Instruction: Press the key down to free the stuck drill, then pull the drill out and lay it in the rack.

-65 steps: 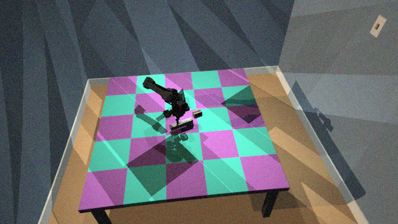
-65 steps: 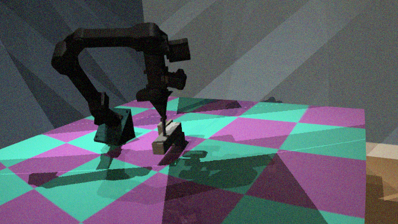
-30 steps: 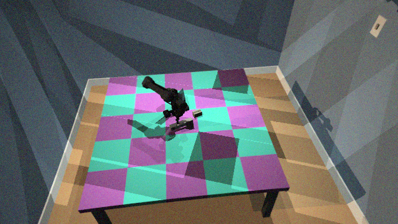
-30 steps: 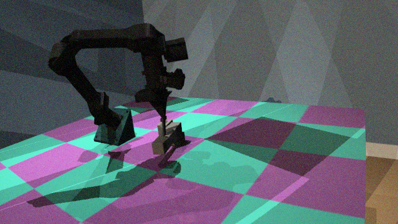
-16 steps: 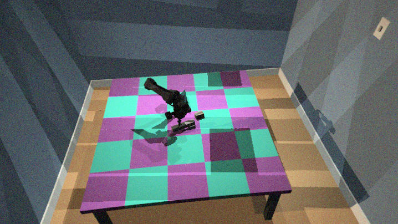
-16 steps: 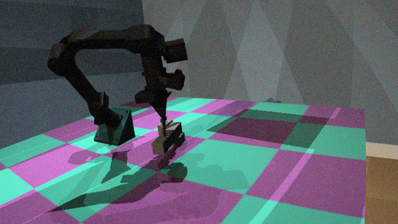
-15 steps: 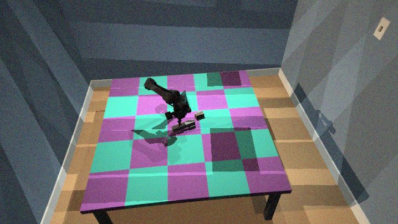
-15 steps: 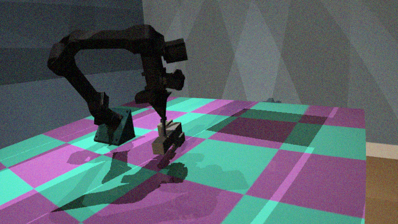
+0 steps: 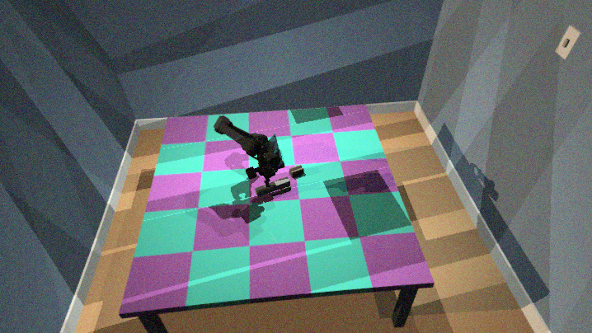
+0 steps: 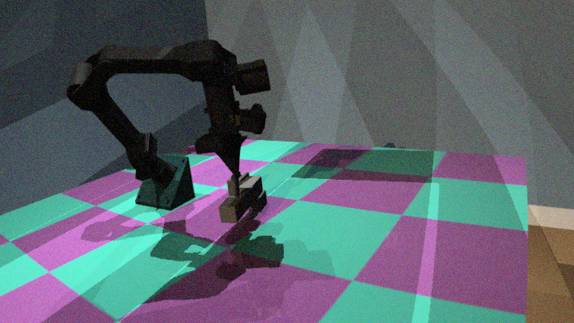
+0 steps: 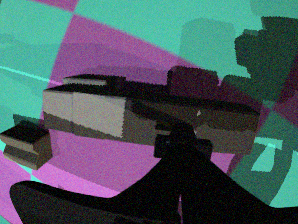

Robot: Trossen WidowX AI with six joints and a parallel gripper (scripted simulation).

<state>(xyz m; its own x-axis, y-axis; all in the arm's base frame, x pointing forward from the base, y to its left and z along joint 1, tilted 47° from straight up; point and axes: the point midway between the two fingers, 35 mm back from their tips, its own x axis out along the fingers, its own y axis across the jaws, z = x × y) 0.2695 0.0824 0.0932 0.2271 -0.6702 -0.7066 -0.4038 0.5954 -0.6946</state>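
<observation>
Now: the drill 60 mm to the left of my gripper tip, 60 mm below it and 30 mm behind it. Also, from my gripper tip: dark block (70 mm below, 30 mm to the left, 20 mm behind).
</observation>
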